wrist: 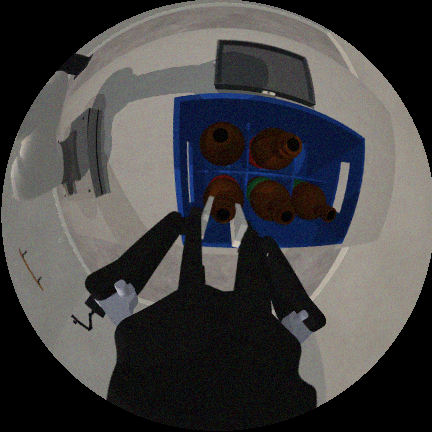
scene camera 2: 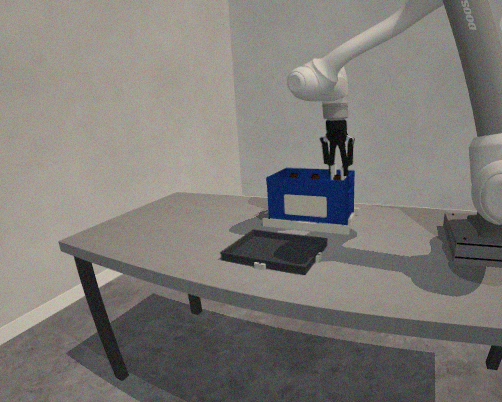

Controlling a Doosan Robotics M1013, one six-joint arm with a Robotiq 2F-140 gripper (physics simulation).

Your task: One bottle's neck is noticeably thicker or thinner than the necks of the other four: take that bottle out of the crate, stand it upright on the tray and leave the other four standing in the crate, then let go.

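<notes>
The blue crate holds five brown bottles standing in its compartments. In the wrist view my gripper is shut on the neck of the near-left bottle, which is still inside the crate. The other bottles are the far-left bottle, the far-middle bottle, the near-middle bottle and the near-right bottle. The far-right compartment has no bottle. The black tray is empty and lies beside the crate. The crate's walls hide the bottle bodies in the scene view.
The crate stands on a pale base on the grey table. The crate's walls rise around the bottles, and dividers separate them. The tray has a low rim with small pale clips. The robot's own base is on the table.
</notes>
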